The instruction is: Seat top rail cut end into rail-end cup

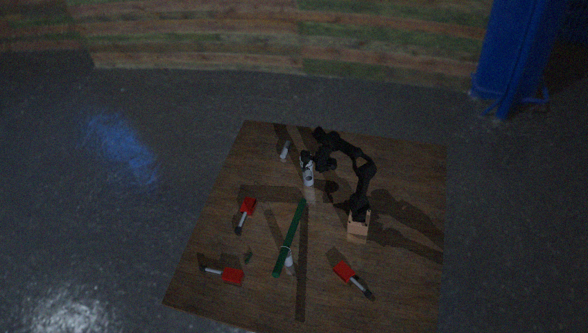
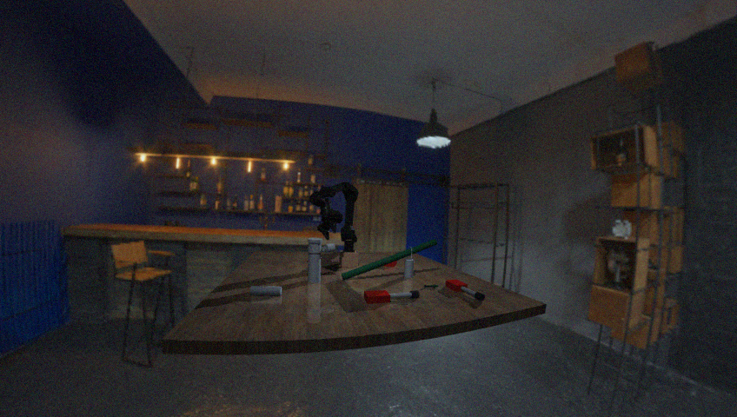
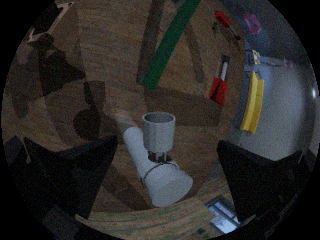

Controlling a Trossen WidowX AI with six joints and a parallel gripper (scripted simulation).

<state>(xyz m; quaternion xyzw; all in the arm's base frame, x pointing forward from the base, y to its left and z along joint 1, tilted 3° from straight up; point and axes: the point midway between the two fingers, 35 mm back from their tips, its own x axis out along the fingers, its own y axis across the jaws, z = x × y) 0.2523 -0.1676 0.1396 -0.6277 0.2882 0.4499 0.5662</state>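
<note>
Right now the grey rail-end cup is 6 cm below my gripper tip, 2 cm to the right of it and 2 cm ahead of it. The rest, counted from my gripper tip: grey tube: 30 cm to the right, 22 cm ahead, 19 cm below.
</note>
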